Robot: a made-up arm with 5 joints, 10 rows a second.
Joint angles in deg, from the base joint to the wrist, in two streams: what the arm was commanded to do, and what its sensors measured. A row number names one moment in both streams.
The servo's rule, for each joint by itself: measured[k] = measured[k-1] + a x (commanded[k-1-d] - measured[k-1]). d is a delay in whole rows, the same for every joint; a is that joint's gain. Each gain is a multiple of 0.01, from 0.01 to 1. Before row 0 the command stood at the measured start. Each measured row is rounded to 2 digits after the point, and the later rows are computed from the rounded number. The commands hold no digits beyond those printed.
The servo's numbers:
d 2
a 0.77 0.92 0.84 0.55 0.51
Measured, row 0: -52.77, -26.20, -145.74, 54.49, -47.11
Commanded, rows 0 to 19: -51.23, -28.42, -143.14, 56.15, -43.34; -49.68, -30.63, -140.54, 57.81, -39.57; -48.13, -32.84, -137.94, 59.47, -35.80; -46.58, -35.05, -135.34, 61.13, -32.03; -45.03, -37.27, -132.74, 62.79, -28.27; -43.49, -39.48, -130.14, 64.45, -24.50; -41.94, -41.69, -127.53, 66.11, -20.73; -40.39, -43.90, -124.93, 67.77, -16.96; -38.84, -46.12, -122.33, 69.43, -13.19; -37.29, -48.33, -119.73, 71.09, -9.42; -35.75, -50.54, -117.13, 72.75, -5.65; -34.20, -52.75, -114.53, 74.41, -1.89; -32.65, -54.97, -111.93, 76.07, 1.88; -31.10, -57.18, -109.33, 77.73, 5.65; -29.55, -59.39, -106.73, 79.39, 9.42; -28.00, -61.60, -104.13, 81.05, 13.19; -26.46, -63.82, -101.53, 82.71, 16.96; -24.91, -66.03, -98.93, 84.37, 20.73; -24.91, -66.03, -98.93, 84.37, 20.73; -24.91, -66.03, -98.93, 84.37, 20.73
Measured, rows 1 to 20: -52.77, -26.20, -145.74, 54.49, -47.11; -52.77, -26.20, -145.74, 54.49, -47.11; -51.58, -28.24, -143.56, 55.40, -45.19; -50.12, -30.44, -141.02, 56.73, -42.32; -48.59, -32.65, -138.43, 58.24, -38.99; -47.04, -34.86, -135.83, 59.83, -35.44; -45.49, -37.08, -133.23, 61.46, -31.78; -43.95, -39.29, -130.63, 63.10, -28.07; -42.40, -41.50, -128.03, 64.76, -24.33; -40.85, -43.71, -125.43, 66.42, -20.57; -39.30, -45.93, -122.83, 68.08, -16.81; -37.75, -48.14, -120.23, 69.74, -13.04; -36.21, -50.35, -117.63, 71.40, -9.27; -34.66, -52.56, -115.03, 73.06, -5.51; -33.11, -54.78, -112.43, 74.72, -1.74; -31.56, -56.99, -109.83, 76.38, 2.03; -30.01, -59.20, -107.23, 78.04, 5.80; -28.46, -61.41, -104.63, 79.70, 9.57; -26.92, -63.63, -102.03, 81.36, 13.34; -25.37, -65.84, -99.43, 83.02, 17.11
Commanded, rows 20 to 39: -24.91, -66.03, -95.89, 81.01, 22.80; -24.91, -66.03, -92.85, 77.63, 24.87; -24.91, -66.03, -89.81, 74.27, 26.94; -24.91, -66.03, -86.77, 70.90, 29.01; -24.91, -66.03, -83.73, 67.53, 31.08; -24.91, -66.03, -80.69, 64.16, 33.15; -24.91, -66.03, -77.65, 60.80, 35.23; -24.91, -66.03, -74.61, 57.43, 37.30; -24.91, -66.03, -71.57, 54.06, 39.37; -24.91, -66.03, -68.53, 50.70, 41.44; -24.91, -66.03, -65.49, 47.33, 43.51; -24.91, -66.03, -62.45, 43.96, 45.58; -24.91, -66.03, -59.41, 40.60, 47.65; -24.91, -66.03, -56.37, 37.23, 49.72; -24.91, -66.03, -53.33, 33.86, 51.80; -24.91, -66.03, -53.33, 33.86, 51.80; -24.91, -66.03, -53.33, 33.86, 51.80; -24.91, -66.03, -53.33, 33.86, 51.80; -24.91, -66.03, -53.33, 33.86, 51.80; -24.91, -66.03, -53.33, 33.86, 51.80
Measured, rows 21 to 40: -25.02, -66.01, -99.01, 83.76, 18.96; -24.94, -66.03, -98.94, 84.10, 19.86; -24.92, -66.03, -96.38, 82.40, 21.36; -24.91, -66.03, -93.41, 79.78, 23.15; -24.91, -66.03, -90.39, 76.75, 25.08; -24.91, -66.03, -87.35, 73.53, 27.08; -24.91, -66.03, -84.31, 70.23, 29.12; -24.91, -66.03, -81.27, 66.89, 31.18; -24.91, -66.03, -78.23, 63.54, 33.25; -24.91, -66.03, -75.19, 60.18, 35.32; -24.91, -66.03, -72.15, 56.81, 37.39; -24.91, -66.03, -69.11, 53.45, 39.46; -24.91, -66.03, -66.07, 50.08, 41.53; -24.91, -66.03, -63.03, 46.71, 43.60; -24.91, -66.03, -59.99, 43.35, 45.67; -24.91, -66.03, -56.95, 39.98, 47.74; -24.91, -66.03, -53.91, 36.61, 49.81; -24.91, -66.03, -53.42, 35.10, 50.82; -24.91, -66.03, -53.34, 34.42, 51.32; -24.91, -66.03, -53.33, 34.11, 51.56
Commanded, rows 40 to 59: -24.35, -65.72, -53.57, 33.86, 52.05; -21.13, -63.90, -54.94, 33.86, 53.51; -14.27, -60.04, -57.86, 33.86, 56.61; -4.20, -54.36, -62.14, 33.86, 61.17; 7.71, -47.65, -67.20, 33.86, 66.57; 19.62, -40.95, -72.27, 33.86, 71.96; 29.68, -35.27, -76.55, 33.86, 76.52; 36.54, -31.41, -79.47, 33.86, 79.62; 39.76, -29.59, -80.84, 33.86, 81.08; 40.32, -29.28, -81.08, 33.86, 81.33; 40.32, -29.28, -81.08, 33.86, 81.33; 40.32, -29.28, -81.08, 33.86, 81.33; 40.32, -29.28, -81.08, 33.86, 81.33; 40.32, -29.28, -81.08, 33.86, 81.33; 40.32, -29.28, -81.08, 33.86, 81.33; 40.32, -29.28, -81.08, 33.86, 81.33; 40.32, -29.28, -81.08, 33.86, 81.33; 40.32, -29.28, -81.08, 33.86, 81.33; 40.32, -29.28, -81.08, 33.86, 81.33; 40.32, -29.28, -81.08, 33.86, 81.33
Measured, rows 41 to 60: -24.91, -66.03, -53.33, 33.97, 51.68; -24.91, -66.03, -53.33, 33.91, 51.74; -24.48, -65.74, -53.53, 33.88, 51.90; -21.90, -64.05, -54.71, 33.87, 52.72; -16.02, -60.36, -57.36, 33.86, 54.70; -6.92, -54.84, -61.38, 33.86, 58.00; 4.35, -48.23, -66.27, 33.86, 62.37; 16.11, -41.53, -71.31, 33.86, 67.26; 26.56, -35.77, -75.71, 33.86, 71.98; 34.24, -31.76, -78.87, 33.86, 75.88; 38.49, -29.76, -80.52, 33.86, 78.53; 39.90, -29.32, -80.99, 33.86, 79.96; 40.22, -29.28, -81.07, 33.86, 80.66; 40.30, -29.28, -81.08, 33.86, 81.00; 40.32, -29.28, -81.08, 33.86, 81.17; 40.32, -29.28, -81.08, 33.86, 81.25; 40.32, -29.28, -81.08, 33.86, 81.29; 40.32, -29.28, -81.08, 33.86, 81.31; 40.32, -29.28, -81.08, 33.86, 81.32; 40.32, -29.28, -81.08, 33.86, 81.33
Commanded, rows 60 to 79: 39.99, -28.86, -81.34, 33.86, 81.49; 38.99, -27.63, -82.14, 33.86, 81.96; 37.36, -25.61, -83.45, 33.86, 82.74; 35.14, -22.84, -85.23, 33.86, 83.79; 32.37, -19.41, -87.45, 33.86, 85.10; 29.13, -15.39, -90.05, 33.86, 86.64; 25.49, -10.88, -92.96, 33.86, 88.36; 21.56, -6.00, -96.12, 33.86, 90.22; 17.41, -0.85, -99.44, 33.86, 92.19; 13.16, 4.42, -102.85, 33.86, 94.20; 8.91, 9.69, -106.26, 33.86, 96.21; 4.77, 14.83, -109.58, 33.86, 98.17; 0.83, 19.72, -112.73, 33.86, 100.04; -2.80, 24.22, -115.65, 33.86, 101.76; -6.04, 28.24, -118.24, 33.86, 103.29; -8.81, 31.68, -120.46, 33.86, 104.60; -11.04, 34.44, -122.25, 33.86, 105.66; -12.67, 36.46, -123.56, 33.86, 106.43; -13.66, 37.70, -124.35, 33.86, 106.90; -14.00, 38.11, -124.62, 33.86, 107.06
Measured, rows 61 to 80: 40.32, -29.28, -81.08, 33.86, 81.33; 40.32, -29.28, -81.08, 33.86, 81.33; 40.07, -28.89, -81.30, 33.86, 81.41; 39.24, -27.73, -82.01, 33.86, 81.69; 37.79, -25.78, -83.22, 33.86, 82.23; 35.75, -23.08, -84.91, 33.86, 83.03; 33.15, -19.70, -87.04, 33.86, 84.09; 30.05, -15.73, -89.57, 33.86, 85.39; 26.54, -11.27, -92.42, 33.86, 86.90; 22.71, -6.42, -95.53, 33.86, 88.59; 18.63, -1.30, -98.81, 33.86, 90.43; 14.42, 3.96, -102.20, 33.86, 92.35; 10.18, 9.23, -105.61, 33.86, 94.32; 6.01, 14.38, -108.94, 33.86, 96.28; 2.02, 19.29, -112.12, 33.86, 98.20; -1.69, 23.83, -115.09, 33.86, 100.02; -5.04, 27.89, -117.74, 33.86, 101.69; -7.94, 31.38, -120.02, 33.86, 103.17; -10.33, 34.20, -121.89, 33.86, 104.44; -12.13, 36.28, -123.29, 33.86, 105.45
